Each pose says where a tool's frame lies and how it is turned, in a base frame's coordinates. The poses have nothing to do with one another.
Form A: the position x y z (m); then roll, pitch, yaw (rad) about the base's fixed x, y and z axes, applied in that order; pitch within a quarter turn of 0, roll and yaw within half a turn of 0.
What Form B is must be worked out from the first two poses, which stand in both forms.
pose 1, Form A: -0.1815 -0.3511 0.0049 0.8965 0.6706 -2.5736
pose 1, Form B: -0.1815 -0.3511 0.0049 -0.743 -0.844 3.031
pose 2, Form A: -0.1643 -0.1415 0.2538 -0.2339 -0.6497 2.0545
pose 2, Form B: -0.1643 -0.1415 0.2538 0.682 0.069 1.951
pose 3, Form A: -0.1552 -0.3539 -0.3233 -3.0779 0.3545 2.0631
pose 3, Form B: -0.1552 -0.3539 -0.3233 2.798 0.108 -2.033
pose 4, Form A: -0.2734 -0.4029 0.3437 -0.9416 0.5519 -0.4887
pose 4, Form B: -0.2734 -0.4029 0.3437 -0.849 0.710 0.130
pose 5, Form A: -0.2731 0.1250 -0.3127 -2.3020 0.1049 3.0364
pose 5, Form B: -0.2731 0.1250 -0.3127 2.297 -0.009 -2.993
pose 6, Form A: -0.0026 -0.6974 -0.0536 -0.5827 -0.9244 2.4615
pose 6, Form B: -0.0026 -0.6974 -0.0536 1.035 0.173 2.066
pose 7, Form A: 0.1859 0.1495 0.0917 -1.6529 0.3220 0.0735
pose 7, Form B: 0.1859 0.1495 0.0917 -1.649 -0.099 0.315
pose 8, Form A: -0.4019 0.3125 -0.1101 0.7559 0.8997 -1.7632
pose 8, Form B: -0.4019 0.3125 -0.1101 0.758 -0.898 -1.763
